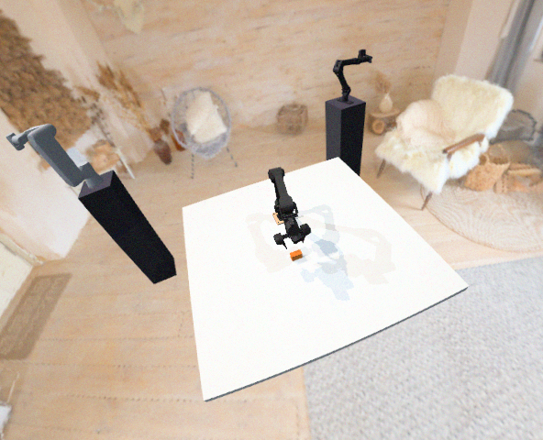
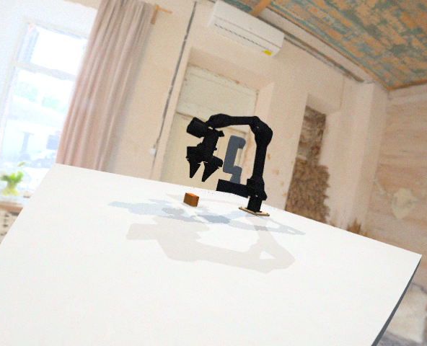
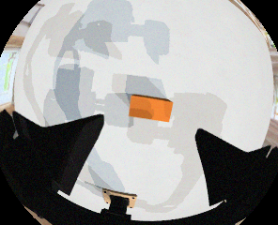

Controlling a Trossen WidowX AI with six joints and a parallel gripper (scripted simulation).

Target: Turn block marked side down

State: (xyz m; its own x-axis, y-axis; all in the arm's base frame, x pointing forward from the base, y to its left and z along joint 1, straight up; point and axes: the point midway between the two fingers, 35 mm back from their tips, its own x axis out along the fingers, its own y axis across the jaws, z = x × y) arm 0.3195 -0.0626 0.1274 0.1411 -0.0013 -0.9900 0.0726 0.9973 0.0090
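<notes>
Now: gripper tip 80 mm above the orange block.
</notes>
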